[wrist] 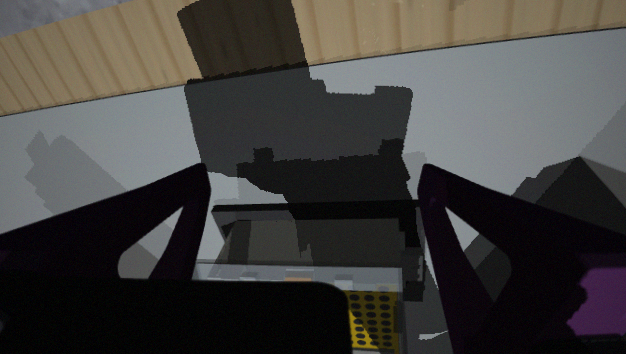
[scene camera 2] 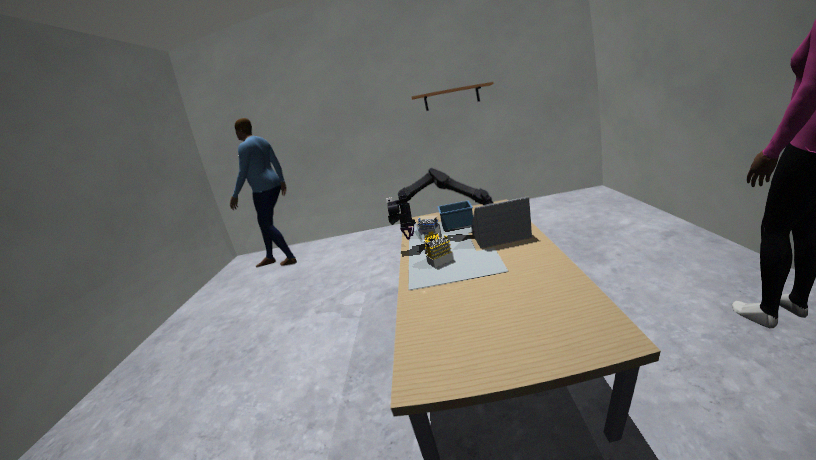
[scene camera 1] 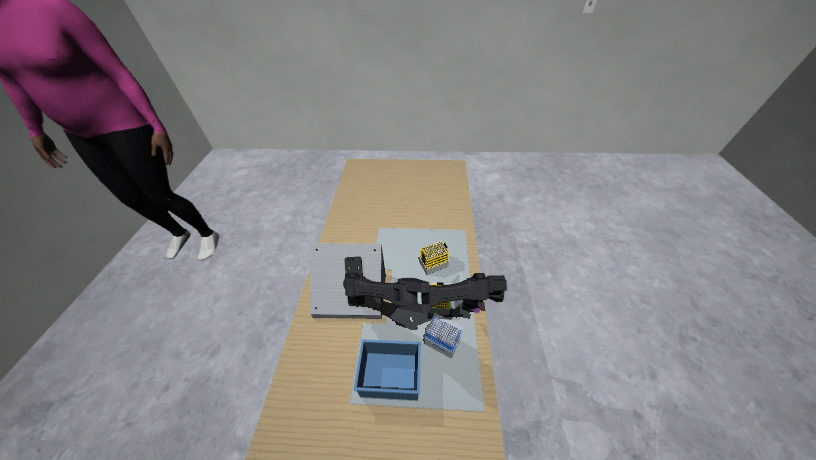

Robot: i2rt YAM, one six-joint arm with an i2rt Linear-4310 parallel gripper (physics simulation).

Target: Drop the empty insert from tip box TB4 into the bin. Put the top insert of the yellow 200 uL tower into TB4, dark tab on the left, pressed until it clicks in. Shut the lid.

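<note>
Tip box TB4 (wrist: 370, 278) shows at the bottom of the wrist view, partly hidden by the dark gripper body. The yellow insert (scene camera 1: 440, 305) (wrist: 372, 320) sits in it. A dark, see-through panel, apparently its raised lid (wrist: 350, 240), stands behind the box. My gripper (wrist: 314, 176) (scene camera 2: 407, 231) is open and empty, its fingers spread above and to either side of the lid area. In scene camera 1 the arm hides much of the box. The yellow tower (scene camera 1: 434, 256) (scene camera 2: 438, 252) stands on the mat. The blue bin (scene camera 1: 388, 394) (scene camera 2: 456, 217) stands at the other end.
A blue tip rack (scene camera 1: 443, 336) (scene camera 2: 428, 227) stands on the grey mat (scene camera 1: 400, 245) (scene camera 2: 474, 265) near the bin. The arm's base is on a grey perforated plate (scene camera 1: 328, 280) (scene camera 2: 501, 222). A person in pink (scene camera 1: 80, 85) and one in blue (scene camera 2: 258, 162) are off the table.
</note>
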